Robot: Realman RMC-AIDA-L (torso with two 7-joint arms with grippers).
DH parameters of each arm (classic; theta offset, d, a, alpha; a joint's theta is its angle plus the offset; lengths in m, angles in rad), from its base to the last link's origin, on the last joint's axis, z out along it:
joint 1: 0 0.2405 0 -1.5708
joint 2: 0 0 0 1.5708
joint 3: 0 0.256 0 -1.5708
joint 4: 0 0 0 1.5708
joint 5: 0 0.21 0 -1.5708
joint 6: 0 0 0 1.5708
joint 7: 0 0.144 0 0
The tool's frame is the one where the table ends.
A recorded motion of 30 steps. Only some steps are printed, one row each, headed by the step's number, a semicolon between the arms.
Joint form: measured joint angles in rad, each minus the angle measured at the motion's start. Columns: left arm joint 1, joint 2, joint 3, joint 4, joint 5, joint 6, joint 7; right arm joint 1, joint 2, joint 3, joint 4, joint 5, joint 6, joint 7.
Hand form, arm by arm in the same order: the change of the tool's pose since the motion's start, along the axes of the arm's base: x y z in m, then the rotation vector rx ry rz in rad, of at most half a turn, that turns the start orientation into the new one. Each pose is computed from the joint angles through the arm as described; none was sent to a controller.
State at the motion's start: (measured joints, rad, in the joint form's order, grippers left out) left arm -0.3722 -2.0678 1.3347 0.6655 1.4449 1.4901 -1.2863; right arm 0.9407 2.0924 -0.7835 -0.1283 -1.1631 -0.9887 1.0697
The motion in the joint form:
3: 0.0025 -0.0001 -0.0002 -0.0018 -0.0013 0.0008 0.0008; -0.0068 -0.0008 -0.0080 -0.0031 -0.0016 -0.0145 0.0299
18: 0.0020 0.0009 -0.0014 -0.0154 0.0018 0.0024 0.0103; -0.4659 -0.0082 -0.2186 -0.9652 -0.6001 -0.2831 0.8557
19: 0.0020 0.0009 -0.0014 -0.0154 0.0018 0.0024 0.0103; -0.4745 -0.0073 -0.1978 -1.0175 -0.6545 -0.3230 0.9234
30: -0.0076 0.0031 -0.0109 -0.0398 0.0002 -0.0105 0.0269; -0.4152 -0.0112 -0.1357 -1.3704 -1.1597 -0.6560 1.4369
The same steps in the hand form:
3: -0.0008 -0.0008 -0.0001 -0.0002 -0.0016 0.0034; 0.0007 -0.0021 0.0003 -0.0177 0.0214 -0.0020
18: -0.0034 -0.0023 -0.0012 -0.0031 0.0017 0.0057; 0.0339 -0.0686 0.0894 -0.2646 -0.2429 0.0579
19: -0.0034 -0.0023 -0.0012 -0.0031 0.0017 0.0057; 0.0345 -0.0729 0.0964 -0.2910 -0.2574 0.0336
30: -0.0065 0.0003 -0.0018 0.0108 0.0084 0.0156; 0.0259 -0.0936 0.1321 -0.5047 -0.5122 -0.2845

